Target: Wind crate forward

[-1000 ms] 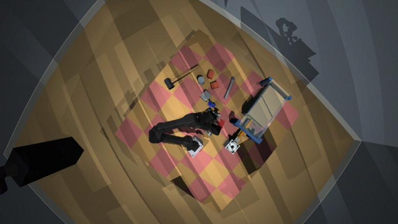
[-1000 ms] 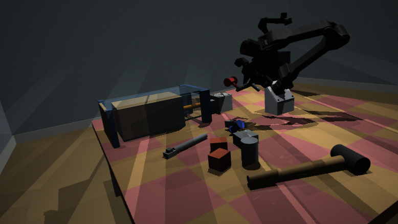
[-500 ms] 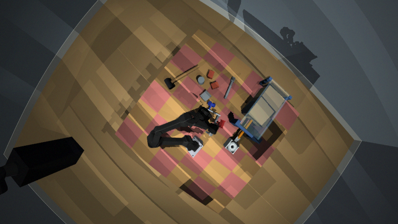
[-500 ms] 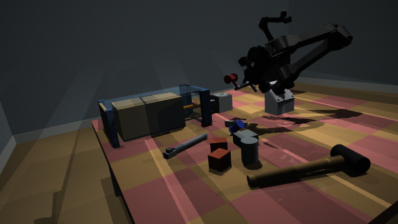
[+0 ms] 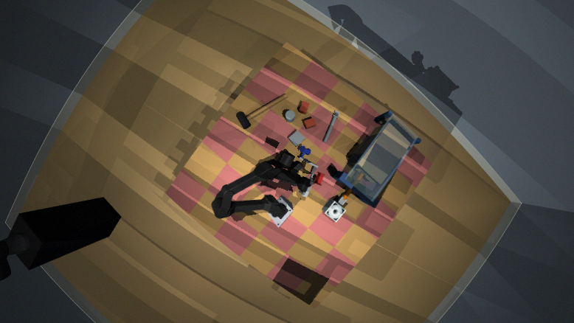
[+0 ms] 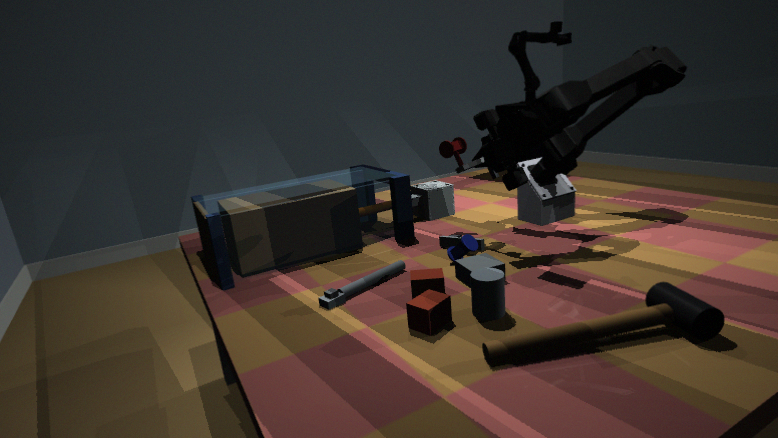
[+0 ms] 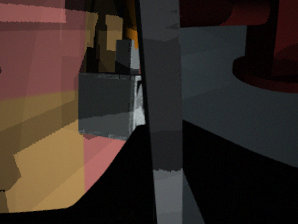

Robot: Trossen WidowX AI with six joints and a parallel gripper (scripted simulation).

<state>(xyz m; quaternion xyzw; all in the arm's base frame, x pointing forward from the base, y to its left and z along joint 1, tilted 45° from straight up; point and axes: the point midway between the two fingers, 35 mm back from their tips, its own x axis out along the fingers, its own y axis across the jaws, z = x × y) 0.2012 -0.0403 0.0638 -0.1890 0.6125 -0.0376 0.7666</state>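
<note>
Right now the red knob is 5 cm ahead of my gripper tip and 3 cm above it. Round my gripper tip: blue piece: 15 cm below, 12 cm to the left, 12 cm ahead; blue-knobbed winch handle: 16 cm below, 10 cm ahead, 8 cm to the left; grey crank arm: 1 cm ahead, 1 cm above.
</note>
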